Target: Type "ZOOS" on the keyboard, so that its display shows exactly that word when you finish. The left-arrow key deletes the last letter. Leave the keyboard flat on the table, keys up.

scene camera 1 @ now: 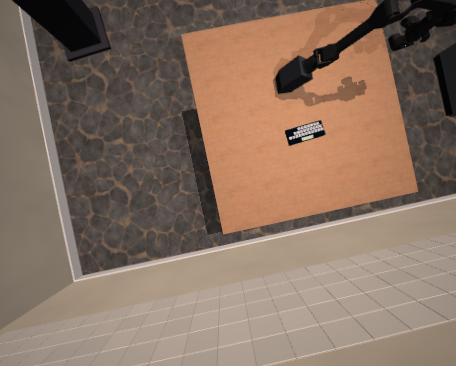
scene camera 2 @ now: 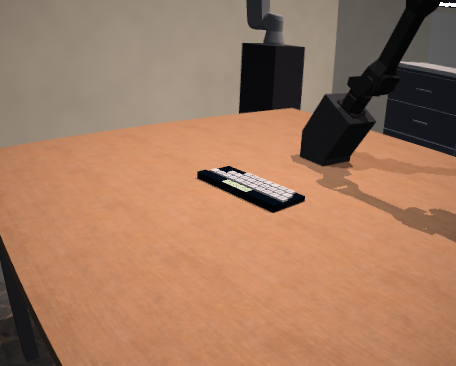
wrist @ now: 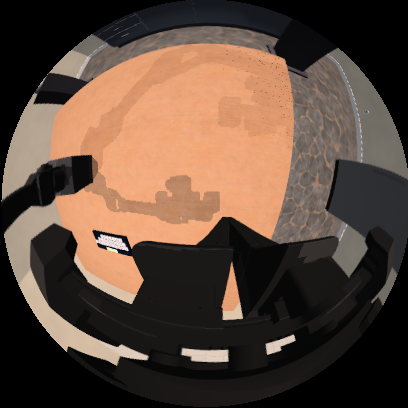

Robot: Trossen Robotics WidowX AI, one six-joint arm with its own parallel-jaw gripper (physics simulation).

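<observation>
A dark keyboard (scene camera 1: 305, 132) (scene camera 2: 251, 188) (wrist: 112, 242) with white keys and a small pale green display (scene camera 1: 307, 138) (scene camera 2: 237, 185) lies flat on the wooden table, keys up. The display's text is too small to read. My gripper (wrist: 225, 221) is shut with nothing between its fingers. It is high up and well away from the keyboard, towards the table's upper right corner in scene camera 1. In the wrist view the keyboard shows left of the fingers, close beside the left finger's edge. My fingers do not show in scene camera 2.
The arm's black base block (scene camera 1: 294, 76) (scene camera 2: 337, 131) (wrist: 82, 174) stands on the table (scene camera 1: 260, 195) (scene camera 2: 200, 280) (wrist: 165, 125) near the keyboard. The arm's links rise from it. A black pedestal (scene camera 2: 272, 77) and dark drawers (scene camera 2: 422, 107) stand beyond the table.
</observation>
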